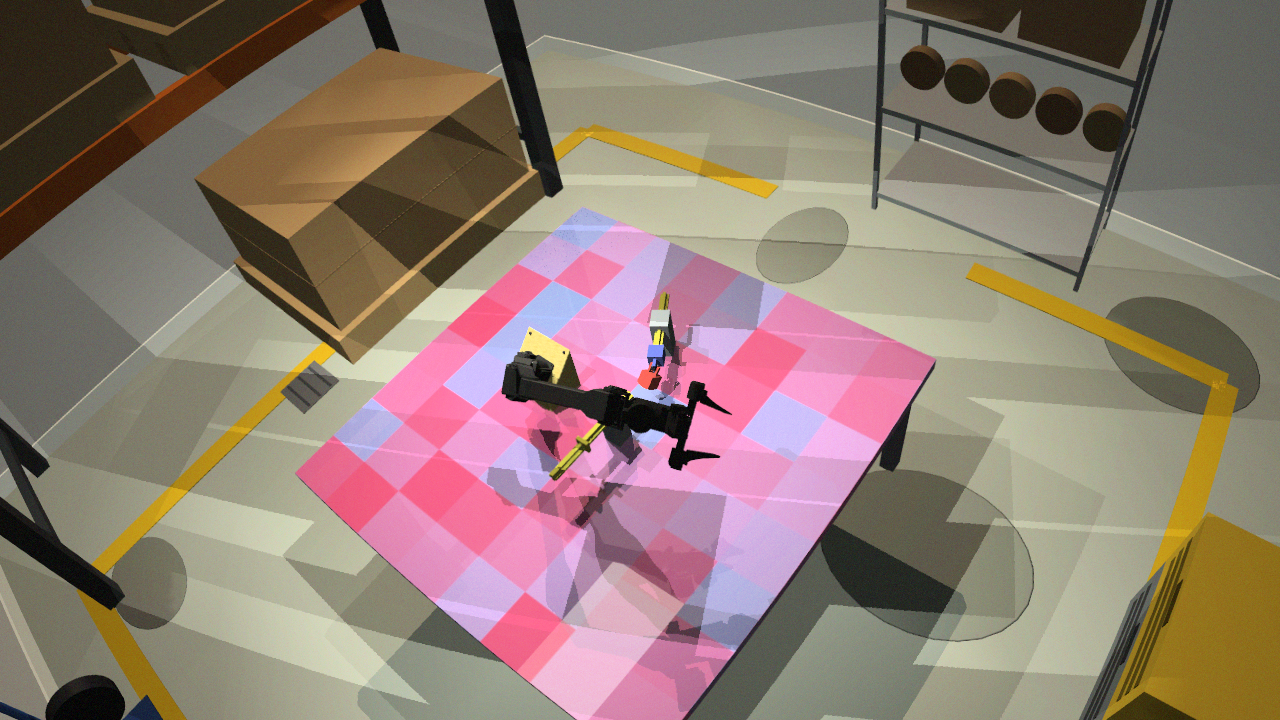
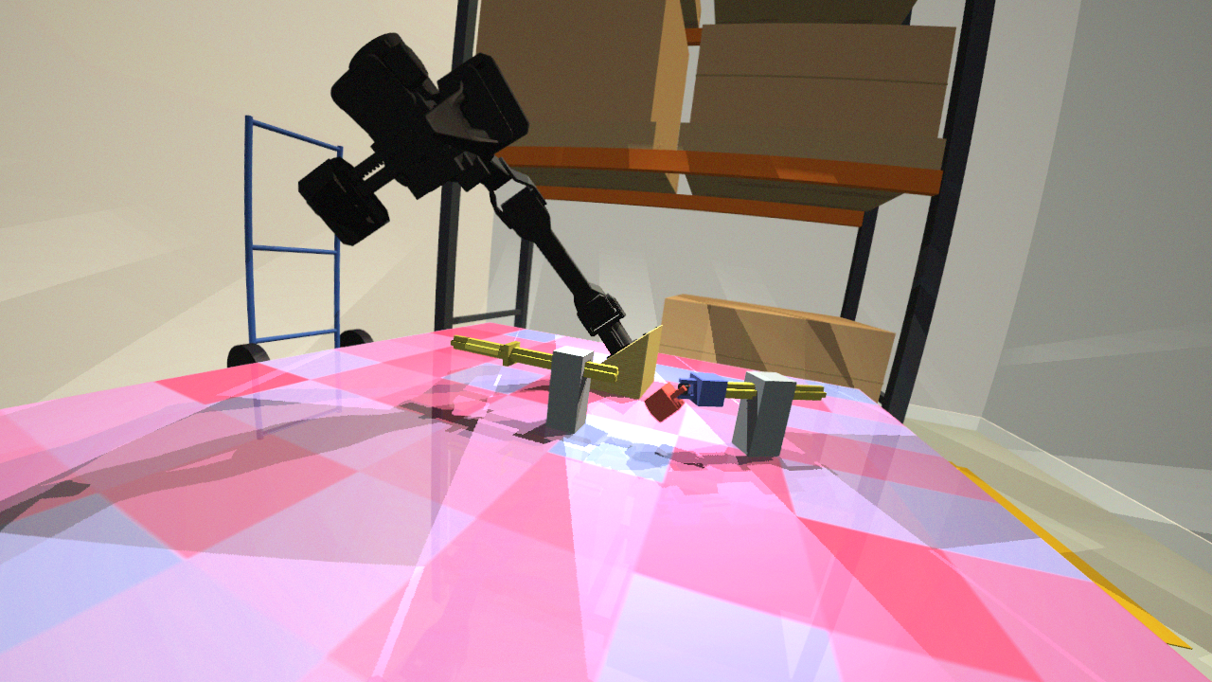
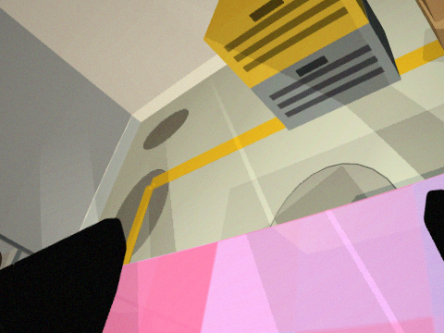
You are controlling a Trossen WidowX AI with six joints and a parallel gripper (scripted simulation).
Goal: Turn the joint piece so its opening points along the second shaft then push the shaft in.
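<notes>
My gripper tip is now 380 mm past the red joint piece, 150 mm to the right of it and 220 mm above it.
</notes>
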